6 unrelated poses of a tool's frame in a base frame.
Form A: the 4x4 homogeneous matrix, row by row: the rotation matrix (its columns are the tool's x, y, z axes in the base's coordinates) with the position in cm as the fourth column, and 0 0 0 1 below. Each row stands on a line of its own.
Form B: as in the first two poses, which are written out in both.
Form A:
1:
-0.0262 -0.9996 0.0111 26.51
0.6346 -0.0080 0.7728 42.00
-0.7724 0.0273 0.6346 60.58
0 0 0 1
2:
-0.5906 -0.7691 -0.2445 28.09
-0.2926 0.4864 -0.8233 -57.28
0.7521 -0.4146 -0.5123 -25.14
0 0 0 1
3:
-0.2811 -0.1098 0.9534 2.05
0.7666 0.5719 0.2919 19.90
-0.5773 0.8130 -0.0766 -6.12
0 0 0 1
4:
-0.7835 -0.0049 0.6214 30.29
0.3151 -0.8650 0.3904 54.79
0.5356 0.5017 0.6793 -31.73
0 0 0 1
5:
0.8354 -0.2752 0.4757 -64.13
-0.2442 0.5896 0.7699 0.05
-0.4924 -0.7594 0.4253 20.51
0 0 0 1
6:
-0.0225 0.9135 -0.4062 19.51
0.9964 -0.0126 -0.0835 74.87
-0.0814 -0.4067 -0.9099 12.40
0 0 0 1
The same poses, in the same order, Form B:
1: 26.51 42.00 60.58 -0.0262 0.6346 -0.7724 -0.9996 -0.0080 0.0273
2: 28.09 -57.28 -25.14 -0.5906 -0.2926 0.7521 -0.7691 0.4864 -0.4146
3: 2.05 19.90 -6.12 -0.2811 0.7666 -0.5773 -0.1098 0.5719 0.8130
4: 30.29 54.79 -31.73 -0.7835 0.3151 0.5356 -0.0049 -0.8650 0.5017
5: -64.13 0.05 20.51 0.8354 -0.2442 -0.4924 -0.2752 0.5896 -0.7594
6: 19.51 74.87 12.40 -0.0225 0.9964 -0.0814 0.9135 -0.0126 -0.4067
